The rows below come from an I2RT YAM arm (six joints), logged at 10 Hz.
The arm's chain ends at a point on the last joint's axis. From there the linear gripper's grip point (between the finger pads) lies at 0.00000 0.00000 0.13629 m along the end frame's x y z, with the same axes.
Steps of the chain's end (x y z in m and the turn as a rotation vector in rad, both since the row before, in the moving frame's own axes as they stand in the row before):
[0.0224, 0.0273, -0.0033, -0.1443, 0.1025, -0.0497]
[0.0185, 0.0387, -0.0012, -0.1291, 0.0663, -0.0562]
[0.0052, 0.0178, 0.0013, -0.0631, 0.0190, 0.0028]
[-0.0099, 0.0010, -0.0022, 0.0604, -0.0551, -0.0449]
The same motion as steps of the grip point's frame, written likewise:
[0.0368, 0.0465, -0.0054, -0.1443, 0.1025, -0.0497]
[0.0280, 0.0560, -0.0026, -0.1291, 0.0663, -0.0562]
[0.0078, 0.0264, 0.0010, -0.0631, 0.0190, 0.0028]
[-0.0176, -0.0071, -0.0027, 0.0604, -0.0551, -0.0449]

